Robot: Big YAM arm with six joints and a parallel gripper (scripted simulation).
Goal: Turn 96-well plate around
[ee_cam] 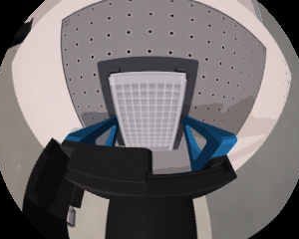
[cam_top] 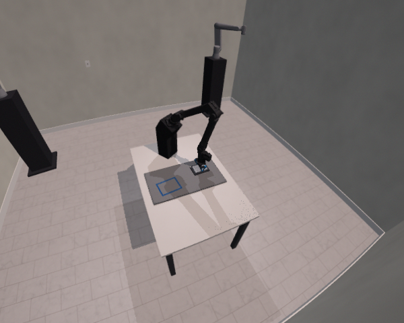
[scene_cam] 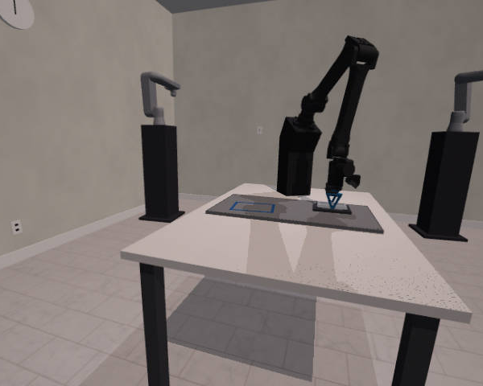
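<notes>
The 96-well plate lies 1 cm below my hand. Also, from my hand: dark plate nest N1 (2 cm below).
</notes>
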